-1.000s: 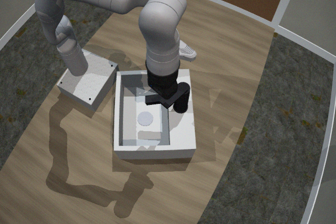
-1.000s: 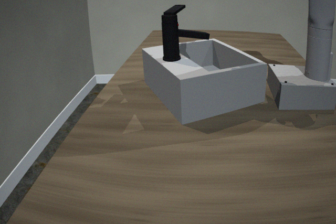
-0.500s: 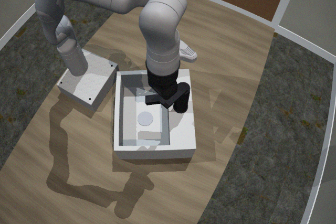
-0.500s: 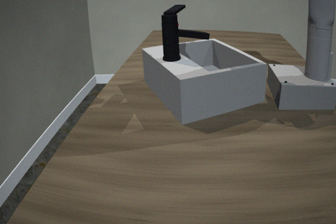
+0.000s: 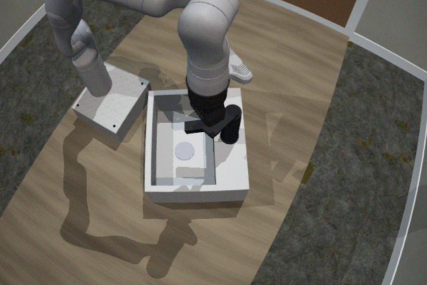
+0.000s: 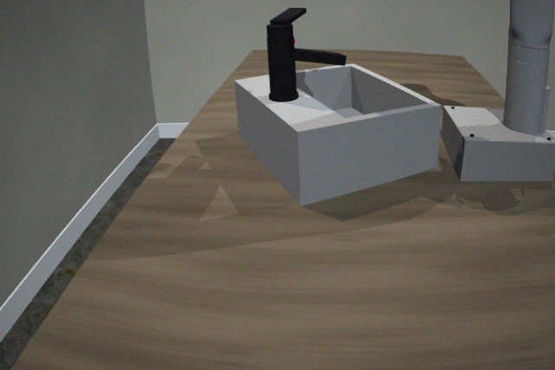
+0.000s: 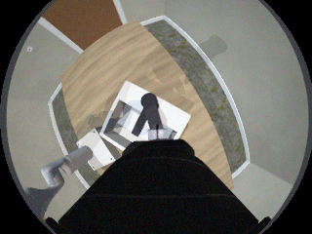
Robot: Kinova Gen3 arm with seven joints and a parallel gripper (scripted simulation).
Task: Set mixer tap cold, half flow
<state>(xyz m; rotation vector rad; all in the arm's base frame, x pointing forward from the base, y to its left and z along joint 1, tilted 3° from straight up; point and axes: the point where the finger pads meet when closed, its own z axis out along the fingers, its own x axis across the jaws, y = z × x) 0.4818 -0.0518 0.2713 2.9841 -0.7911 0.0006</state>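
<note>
My hand is 7 cm above the black lever and 3 cm to the right of it. The rest, counted from my hand: black mixer tap 12 cm below, 5 cm to the left; white sink 31 cm below, 9 cm behind, 1 cm to the left.
</note>
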